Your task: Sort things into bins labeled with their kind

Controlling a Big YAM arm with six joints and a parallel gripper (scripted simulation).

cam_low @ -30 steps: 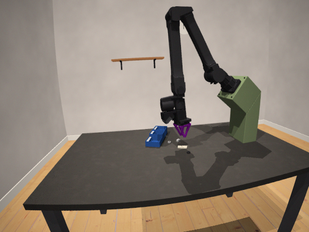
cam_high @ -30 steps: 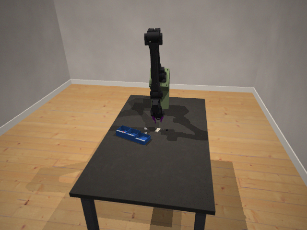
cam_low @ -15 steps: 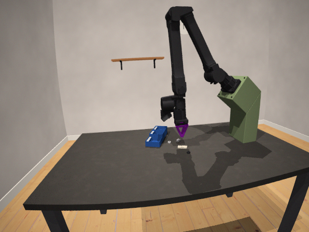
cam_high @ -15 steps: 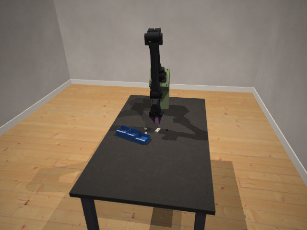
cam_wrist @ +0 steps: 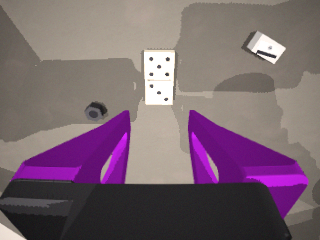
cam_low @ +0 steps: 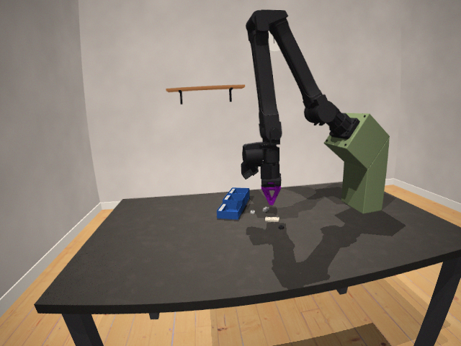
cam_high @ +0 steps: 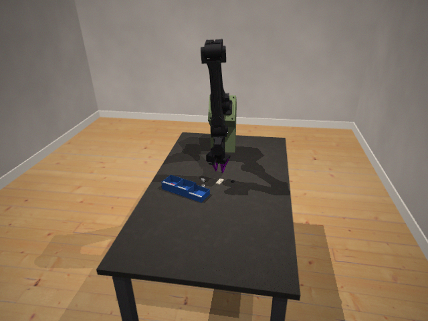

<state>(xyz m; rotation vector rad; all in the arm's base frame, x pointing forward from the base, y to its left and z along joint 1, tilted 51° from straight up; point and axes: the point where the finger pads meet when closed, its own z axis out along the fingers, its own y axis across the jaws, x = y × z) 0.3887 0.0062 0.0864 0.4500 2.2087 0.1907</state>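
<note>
Right now the cream domino is 7 cm below my hand. Also, from my hand: grey nut: 9 cm to the right, 7 cm below, 5 cm ahead; red battery: 24 cm to the right, 7 cm below, 6 cm ahead; dark hex nut: 7 cm to the left, 7 cm below, 1 cm behind.
</note>
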